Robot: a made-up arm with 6 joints.
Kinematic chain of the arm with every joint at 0, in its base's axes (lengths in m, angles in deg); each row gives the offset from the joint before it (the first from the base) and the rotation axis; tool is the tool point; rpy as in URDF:
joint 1: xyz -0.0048 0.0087 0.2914 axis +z
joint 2: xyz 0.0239 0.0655 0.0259 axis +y
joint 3: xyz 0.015 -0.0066 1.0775 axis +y
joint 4: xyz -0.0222 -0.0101 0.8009 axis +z
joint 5: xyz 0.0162 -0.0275 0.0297 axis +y
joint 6: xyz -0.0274 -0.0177 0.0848 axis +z
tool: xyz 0.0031 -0.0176 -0.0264 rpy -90 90 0
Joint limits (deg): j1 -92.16..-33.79 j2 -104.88..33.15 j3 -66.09..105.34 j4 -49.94..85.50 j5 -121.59..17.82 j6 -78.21..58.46
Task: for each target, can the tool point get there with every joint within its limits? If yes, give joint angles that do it. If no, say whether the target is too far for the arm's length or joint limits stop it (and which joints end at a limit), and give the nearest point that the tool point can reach.
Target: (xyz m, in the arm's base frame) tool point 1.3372 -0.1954 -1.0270
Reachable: no: joint limits stop it (at a limit: joint 1, joint 2, joint 3, joint 4, joint 5) | nearest point 1.0125 -0.6053 0.5149 | short by 1.628 m
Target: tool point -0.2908 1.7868 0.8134
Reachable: yes | joints -80.46 -67.69 -11.13 -25.38 -69.52 13.49
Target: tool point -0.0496 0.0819 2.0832
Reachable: yes | joints -57.24 11.41 -38.93 74.17 -108.94 -2.34
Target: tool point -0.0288 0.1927 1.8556
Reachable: yes | joints -80.60 -40.89 80.09 -19.15 -47.19 35.81
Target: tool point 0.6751 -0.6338 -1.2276
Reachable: no: joint limits stop it (at a limit: joint 2, joint 3, joint 5) | nearest point 0.8599 -0.8084 0.5136 | short by 1.760 m
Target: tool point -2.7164 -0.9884 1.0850
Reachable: no: too far | nearest point -1.4344 0.9274 1.0850 | short by 2.305 m
